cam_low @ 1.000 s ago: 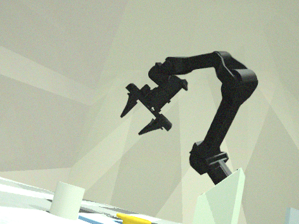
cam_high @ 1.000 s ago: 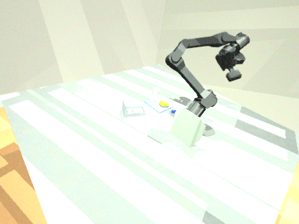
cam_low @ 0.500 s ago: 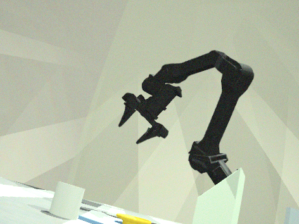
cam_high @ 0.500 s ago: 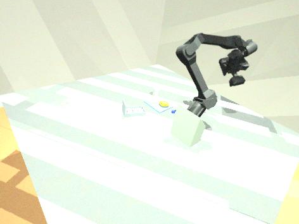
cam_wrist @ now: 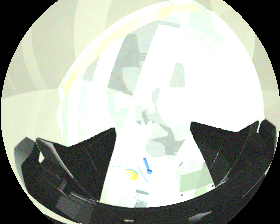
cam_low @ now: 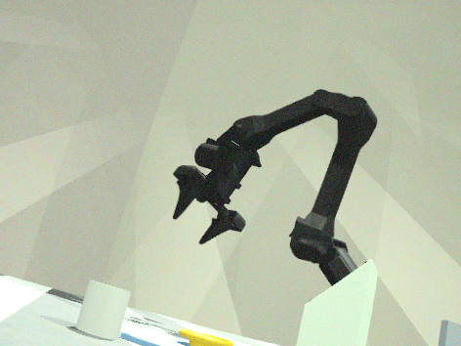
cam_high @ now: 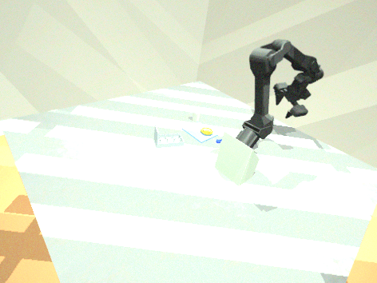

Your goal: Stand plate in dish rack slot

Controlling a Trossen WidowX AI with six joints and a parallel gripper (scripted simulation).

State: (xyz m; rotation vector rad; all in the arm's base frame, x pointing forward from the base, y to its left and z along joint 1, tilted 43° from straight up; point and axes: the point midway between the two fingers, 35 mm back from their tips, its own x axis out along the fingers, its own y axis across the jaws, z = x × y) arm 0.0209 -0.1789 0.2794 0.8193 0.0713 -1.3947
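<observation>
The yellow plate lies 24 cm ahead of my gripper tip, 21 cm to the left of it and 18 cm below it. From my gripper tip the other things lie so: white cylinder: 38 cm ahead, 17 cm below, 16 cm to the left; then blue spoon: 19 cm to the left, 19 cm below, 16 cm ahead; then light blue mat: 27 cm ahead, 23 cm to the left, 19 cm below.
</observation>
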